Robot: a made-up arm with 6 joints.
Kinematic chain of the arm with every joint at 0, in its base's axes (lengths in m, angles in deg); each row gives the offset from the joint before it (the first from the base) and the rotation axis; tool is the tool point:
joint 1: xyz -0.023 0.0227 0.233 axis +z
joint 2: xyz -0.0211 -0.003 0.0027 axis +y
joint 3: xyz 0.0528 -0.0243 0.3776 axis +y
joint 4: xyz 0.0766 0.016 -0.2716 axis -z
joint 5: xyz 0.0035 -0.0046 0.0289 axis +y
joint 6: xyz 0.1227 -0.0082 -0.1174 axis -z
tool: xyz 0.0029 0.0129 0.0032
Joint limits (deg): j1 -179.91..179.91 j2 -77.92..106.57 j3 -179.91..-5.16 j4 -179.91..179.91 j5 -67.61..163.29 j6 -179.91..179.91
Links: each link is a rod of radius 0.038 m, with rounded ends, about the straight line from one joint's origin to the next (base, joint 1, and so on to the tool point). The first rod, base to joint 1, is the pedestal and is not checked.
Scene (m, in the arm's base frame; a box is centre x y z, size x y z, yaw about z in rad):
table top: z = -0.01
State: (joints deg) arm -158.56 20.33 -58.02 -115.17 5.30 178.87
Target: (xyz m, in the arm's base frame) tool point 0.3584 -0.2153 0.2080
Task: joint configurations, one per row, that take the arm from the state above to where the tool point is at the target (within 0.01 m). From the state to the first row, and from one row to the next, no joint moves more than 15 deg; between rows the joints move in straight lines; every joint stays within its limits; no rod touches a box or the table.
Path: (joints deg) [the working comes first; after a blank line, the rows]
Joints at the target: -49.07 38.51 -59.78 -108.02 -10.16 175.62
Straight joint move there: clear.

1: -144.87 22.60 -58.24 -114.28 3.37 178.46
2: -131.19 24.87 -58.46 -113.38 1.43 178.06
3: -117.50 27.15 -58.68 -112.49 -0.50 177.65
4: -103.82 29.42 -58.90 -111.59 -2.43 177.25
5: -90.13 31.69 -59.12 -110.70 -4.37 176.84
6: -76.45 33.96 -59.34 -109.81 -6.30 176.43
7: -62.76 36.23 -59.56 -108.91 -8.23 176.03
8: -49.07 38.51 -59.78 -108.02 -10.16 175.62

